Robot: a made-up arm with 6 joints.
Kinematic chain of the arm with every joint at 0, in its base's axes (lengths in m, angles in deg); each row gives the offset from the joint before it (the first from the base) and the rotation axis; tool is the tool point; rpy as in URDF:
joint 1: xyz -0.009 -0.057 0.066 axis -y
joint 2: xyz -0.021 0 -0.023 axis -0.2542 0.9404 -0.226
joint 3: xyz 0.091 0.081 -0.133 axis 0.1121 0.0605 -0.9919
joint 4: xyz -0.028 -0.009 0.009 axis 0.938 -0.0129 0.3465
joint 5: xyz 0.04 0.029 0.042 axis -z
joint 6: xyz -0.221 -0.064 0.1 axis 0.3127 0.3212 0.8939
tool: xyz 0.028 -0.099 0.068 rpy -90 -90 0
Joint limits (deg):
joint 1: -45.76..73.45
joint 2: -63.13..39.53
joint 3: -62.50..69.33
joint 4: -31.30..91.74
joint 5: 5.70..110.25
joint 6: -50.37..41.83
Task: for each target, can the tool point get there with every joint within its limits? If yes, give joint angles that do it. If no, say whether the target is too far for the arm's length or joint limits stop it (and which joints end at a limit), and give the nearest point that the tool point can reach.
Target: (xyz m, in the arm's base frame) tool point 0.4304 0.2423 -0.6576
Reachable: no: too far | nearest point 0.2434 0.1273 -0.3497 | short by 0.378 m
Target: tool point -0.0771 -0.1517 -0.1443
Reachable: yes | joints -20.43 -44.21 18.81 75.76 27.02 13.63
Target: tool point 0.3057 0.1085 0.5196
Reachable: no: joint limits stop it (at a limit: joint 1, joint 4, joint 5, joint 6) | nearest point 0.2643 0.0924 0.4486 | short by 0.084 m
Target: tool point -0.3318 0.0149 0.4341
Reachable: no: joint limits stop it (at a limit: joint 2, joint 3, joint 5, joint 6) | nearest point -0.2641 0.0687 0.3569 | short by 0.116 m
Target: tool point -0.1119 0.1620 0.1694
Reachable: yes | joints -8.26 -5.30 39.91 -16.90 18.15 -8.69
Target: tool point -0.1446 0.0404 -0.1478
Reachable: yes | joints 62.91 -13.90 42.01 51.30 49.34 -29.05
